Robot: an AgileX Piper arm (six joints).
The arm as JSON. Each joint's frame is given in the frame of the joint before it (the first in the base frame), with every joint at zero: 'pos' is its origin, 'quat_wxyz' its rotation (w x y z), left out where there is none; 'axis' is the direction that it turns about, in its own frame. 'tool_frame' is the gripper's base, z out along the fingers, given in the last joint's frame.
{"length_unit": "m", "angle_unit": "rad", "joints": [
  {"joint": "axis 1", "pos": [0.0, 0.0, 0.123], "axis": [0.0, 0.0, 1.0]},
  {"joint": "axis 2", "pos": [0.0, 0.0, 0.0], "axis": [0.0, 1.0, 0.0]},
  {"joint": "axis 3", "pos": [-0.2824, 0.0, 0.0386], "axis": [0.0, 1.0, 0.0]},
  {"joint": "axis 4", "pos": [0.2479, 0.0, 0.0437], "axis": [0.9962, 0.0, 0.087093]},
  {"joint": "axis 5", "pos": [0.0, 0.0, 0.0], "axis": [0.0, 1.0, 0.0]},
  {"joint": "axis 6", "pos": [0.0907, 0.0, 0.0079], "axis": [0.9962, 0.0, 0.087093]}
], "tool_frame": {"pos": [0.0, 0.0, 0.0], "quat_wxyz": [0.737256, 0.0, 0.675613, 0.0]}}
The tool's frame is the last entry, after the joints.
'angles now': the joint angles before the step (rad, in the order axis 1, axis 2, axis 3, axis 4, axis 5, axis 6). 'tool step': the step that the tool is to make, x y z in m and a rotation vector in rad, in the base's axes. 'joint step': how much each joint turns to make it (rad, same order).
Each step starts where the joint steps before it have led.
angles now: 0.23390, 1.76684, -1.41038, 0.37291, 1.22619, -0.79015
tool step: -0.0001, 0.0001, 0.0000, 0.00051, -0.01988, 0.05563
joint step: 0.00001, 0.00006, 0.00006, 0.00132, 0.00094, -0.05953
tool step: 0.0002, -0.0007, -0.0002, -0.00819, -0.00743, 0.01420
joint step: -0.00006, 0.00003, -0.00026, -0.00874, -0.00071, -0.01302
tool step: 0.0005, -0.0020, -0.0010, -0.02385, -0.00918, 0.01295
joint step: 0.00001, 0.00058, 0.00033, -0.02539, -0.00206, -0.00730
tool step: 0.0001, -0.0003, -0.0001, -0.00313, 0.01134, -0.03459
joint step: 0.00002, 0.00020, -0.00030, -0.00399, 0.00009, 0.03775
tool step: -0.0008, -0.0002, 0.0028, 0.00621, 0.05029, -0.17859
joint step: 0.00006, -0.00793, -0.00008, -0.00001, -0.00296, 0.18789
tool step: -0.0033, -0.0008, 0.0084, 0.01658, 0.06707, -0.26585
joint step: 0.00001, -0.02439, 0.00024, 0.00002, -0.00177, 0.28106
